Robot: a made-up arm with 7 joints. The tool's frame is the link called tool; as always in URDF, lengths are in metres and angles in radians. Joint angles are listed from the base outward. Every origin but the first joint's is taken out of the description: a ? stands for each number. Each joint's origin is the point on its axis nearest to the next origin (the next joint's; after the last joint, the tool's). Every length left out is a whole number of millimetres.
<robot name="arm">
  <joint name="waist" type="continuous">
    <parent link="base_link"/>
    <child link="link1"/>
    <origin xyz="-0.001 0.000 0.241" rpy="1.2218 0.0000 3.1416"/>
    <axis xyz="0 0 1"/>
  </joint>
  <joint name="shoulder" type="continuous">
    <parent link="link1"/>
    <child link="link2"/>
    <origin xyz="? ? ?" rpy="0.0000 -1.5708 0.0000"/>
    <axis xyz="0 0 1"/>
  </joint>
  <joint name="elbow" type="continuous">
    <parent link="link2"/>
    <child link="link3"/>
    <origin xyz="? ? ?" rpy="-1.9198 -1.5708 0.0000"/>
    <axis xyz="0 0 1"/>
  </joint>
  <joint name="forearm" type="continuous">
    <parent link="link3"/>
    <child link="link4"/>
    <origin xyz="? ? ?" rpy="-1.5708 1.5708 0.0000"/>
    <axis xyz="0 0 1"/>
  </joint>
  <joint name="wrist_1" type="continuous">
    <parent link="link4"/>
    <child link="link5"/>
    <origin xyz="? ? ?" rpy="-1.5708 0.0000 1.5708"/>
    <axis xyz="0 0 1"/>
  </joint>
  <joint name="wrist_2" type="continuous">
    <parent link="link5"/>
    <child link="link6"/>
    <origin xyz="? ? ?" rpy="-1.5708 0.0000 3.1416"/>
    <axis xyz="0 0 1"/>
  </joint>
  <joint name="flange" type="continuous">
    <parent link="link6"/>
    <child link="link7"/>
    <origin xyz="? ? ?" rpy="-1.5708 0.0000 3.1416"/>
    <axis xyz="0 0 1"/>
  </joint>
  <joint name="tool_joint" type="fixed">
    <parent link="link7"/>
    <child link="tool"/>
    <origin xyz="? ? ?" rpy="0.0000 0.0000 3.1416"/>
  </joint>
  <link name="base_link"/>
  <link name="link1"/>
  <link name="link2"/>
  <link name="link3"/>
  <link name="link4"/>
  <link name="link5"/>
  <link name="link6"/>
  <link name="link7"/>
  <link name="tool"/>
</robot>
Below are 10 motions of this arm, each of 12 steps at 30 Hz.
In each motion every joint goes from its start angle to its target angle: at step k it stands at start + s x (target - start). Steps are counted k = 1, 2, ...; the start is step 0. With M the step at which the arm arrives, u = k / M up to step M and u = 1 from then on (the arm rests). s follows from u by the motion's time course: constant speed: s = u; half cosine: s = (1 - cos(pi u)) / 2; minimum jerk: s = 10 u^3 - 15 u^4 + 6 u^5.
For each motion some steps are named. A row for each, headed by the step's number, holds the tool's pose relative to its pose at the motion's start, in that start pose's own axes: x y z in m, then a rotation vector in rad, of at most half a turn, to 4 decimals.
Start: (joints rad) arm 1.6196 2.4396 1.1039 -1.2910 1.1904 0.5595 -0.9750
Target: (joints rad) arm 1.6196 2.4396 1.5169 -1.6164 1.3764 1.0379 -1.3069
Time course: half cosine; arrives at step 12
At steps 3, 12:
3: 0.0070 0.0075 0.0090 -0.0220 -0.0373 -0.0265
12: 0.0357 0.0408 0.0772 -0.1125 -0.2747 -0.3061

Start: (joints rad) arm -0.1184 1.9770 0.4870 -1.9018 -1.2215 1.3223 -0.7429
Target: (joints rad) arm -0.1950 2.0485 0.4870 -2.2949 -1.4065 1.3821 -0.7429
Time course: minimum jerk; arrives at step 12
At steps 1, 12:
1: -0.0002 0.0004 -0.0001 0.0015 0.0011 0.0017
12: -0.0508 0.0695 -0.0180 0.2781 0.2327 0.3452

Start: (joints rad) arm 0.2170 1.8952 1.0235 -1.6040 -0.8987 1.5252 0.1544
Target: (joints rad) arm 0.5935 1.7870 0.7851 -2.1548 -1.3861 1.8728 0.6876
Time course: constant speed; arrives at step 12
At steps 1, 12:
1: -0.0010 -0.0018 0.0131 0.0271 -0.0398 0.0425
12: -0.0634 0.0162 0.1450 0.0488 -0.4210 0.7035

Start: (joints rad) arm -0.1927 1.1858 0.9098 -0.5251 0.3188 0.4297 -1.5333
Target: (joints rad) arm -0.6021 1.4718 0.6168 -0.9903 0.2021 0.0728 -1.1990
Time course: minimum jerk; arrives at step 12
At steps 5, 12:
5: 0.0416 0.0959 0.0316 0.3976 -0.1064 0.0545
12: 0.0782 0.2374 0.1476 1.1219 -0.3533 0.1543

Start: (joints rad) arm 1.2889 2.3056 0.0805 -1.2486 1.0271 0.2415 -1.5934
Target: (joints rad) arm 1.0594 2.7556 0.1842 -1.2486 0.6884 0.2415 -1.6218
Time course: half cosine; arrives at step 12
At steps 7, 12:
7: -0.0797 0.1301 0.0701 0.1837 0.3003 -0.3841
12: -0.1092 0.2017 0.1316 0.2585 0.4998 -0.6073

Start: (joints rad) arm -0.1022 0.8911 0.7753 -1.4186 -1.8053 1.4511 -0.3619
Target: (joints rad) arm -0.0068 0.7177 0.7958 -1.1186 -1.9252 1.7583 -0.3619
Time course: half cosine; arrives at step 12
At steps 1, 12:
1: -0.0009 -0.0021 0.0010 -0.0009 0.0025 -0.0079
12: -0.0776 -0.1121 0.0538 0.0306 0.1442 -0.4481

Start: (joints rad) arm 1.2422 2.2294 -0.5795 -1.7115 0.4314 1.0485 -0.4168
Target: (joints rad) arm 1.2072 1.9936 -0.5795 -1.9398 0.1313 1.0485 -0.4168
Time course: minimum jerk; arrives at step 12
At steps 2, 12:
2: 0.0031 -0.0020 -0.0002 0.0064 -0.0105 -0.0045
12: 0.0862 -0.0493 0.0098 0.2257 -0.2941 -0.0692

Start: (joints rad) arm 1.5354 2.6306 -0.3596 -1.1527 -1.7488 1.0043 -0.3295
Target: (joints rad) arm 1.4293 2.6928 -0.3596 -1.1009 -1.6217 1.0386 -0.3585
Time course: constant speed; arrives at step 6
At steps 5, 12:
5: -0.0232 -0.0482 0.0012 -0.1773 0.0266 -0.0735
12: -0.0283 -0.0576 0.0023 -0.2131 0.0325 -0.0883

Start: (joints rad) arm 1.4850 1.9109 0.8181 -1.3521 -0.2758 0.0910 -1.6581
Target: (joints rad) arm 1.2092 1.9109 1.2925 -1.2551 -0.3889 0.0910 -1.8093
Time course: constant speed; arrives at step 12
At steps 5, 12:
5: -0.0638 -0.0354 0.0059 -0.1588 0.2576 -0.0093
12: -0.1363 -0.0901 0.0501 -0.4211 0.5807 0.0065

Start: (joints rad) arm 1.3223 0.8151 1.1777 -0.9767 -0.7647 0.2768 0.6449
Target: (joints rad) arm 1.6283 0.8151 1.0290 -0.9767 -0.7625 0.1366 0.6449
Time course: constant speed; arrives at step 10
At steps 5, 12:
5: -0.0336 0.0285 0.0103 -0.0608 -0.0325 -0.1946
12: -0.0659 0.0621 0.0233 -0.1348 -0.0462 -0.3851

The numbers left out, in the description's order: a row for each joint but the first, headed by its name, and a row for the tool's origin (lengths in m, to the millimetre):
shoulder: 0.020 -0.032 0.000
elbow: -0.114 -0.368 0.000
forearm: 0.070 0.001 0.000
wrist_1: 0.137 0.021 0.000
wrist_2: -0.019 -0.005 0.000
flange: 0.024 0.040 0.000
tool: -0.019 0.026 0.000

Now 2 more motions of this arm.
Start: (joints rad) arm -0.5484 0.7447 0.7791 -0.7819 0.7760 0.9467 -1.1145
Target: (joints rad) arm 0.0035 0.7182 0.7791 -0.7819 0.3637 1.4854 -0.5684
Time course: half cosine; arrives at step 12
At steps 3, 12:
3: -0.0383 0.0005 0.0039 -0.0382 0.1620 0.0548
12: -0.2579 0.0014 0.0916 -0.0043 1.1798 0.4823

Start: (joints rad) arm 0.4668 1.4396 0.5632 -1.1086 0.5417 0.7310 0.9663
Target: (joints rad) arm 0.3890 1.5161 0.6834 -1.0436 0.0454 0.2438 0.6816
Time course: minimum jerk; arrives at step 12
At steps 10, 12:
10: 0.0371 -0.0359 0.0455 -0.1441 -0.6235 -0.5619
12: 0.0379 -0.0368 0.0468 -0.1461 -0.6447 -0.5847

